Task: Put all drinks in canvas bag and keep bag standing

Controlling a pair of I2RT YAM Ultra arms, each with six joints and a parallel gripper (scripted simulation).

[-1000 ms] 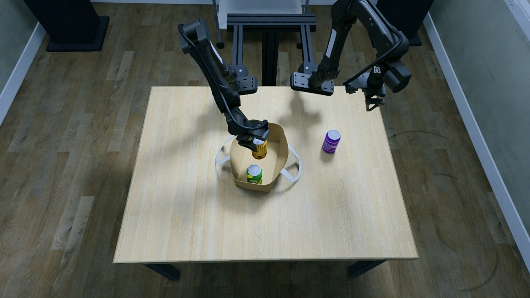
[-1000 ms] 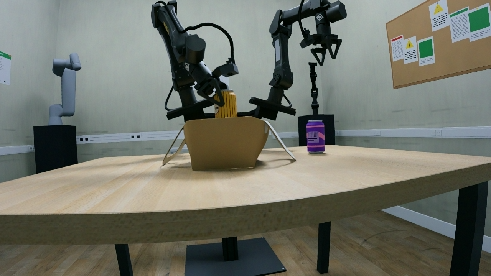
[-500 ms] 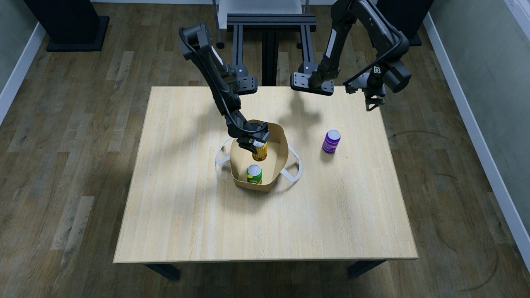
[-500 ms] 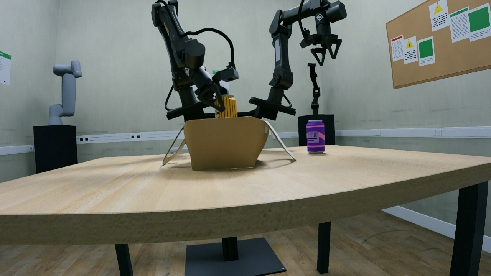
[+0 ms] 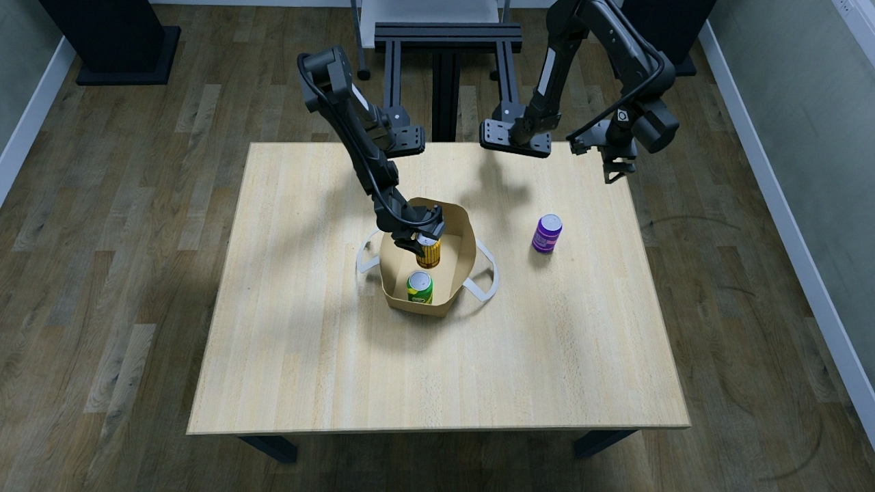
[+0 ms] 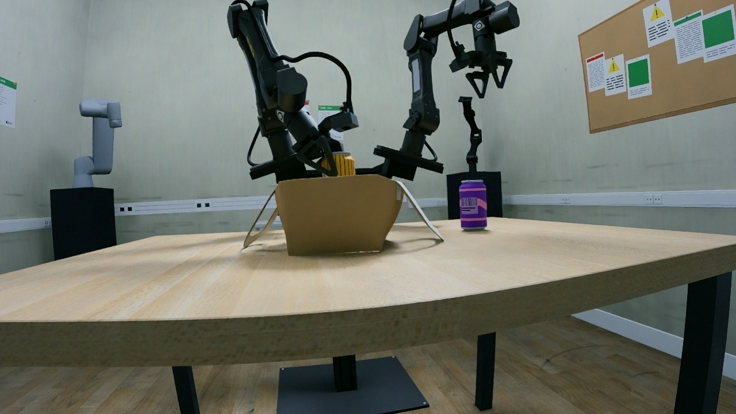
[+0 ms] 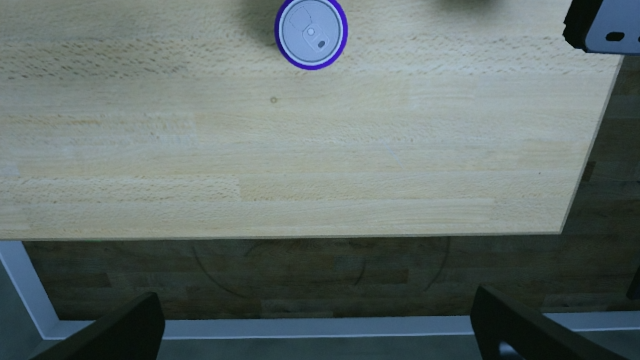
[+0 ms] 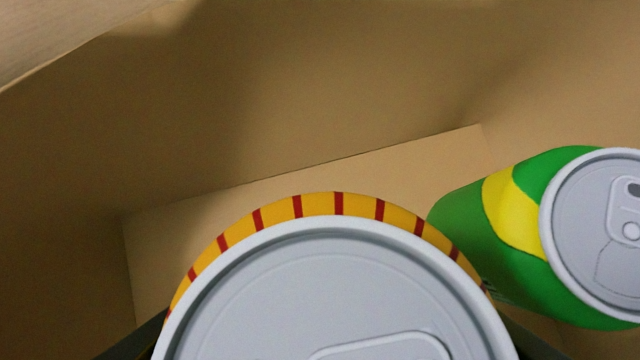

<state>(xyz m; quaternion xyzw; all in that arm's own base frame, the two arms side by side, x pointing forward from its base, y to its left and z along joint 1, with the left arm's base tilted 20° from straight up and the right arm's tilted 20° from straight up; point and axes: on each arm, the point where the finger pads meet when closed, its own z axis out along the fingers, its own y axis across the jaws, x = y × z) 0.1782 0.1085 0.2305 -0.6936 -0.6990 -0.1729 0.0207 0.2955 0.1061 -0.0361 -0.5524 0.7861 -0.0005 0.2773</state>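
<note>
My right hand is 7 cm past the purple can, 34 cm to the right of it and 8 cm above it. From my right hand the other things lie so: striped can 2 cm below; then green can 9 cm ahead, 3 cm to the right, 7 cm below.
</note>
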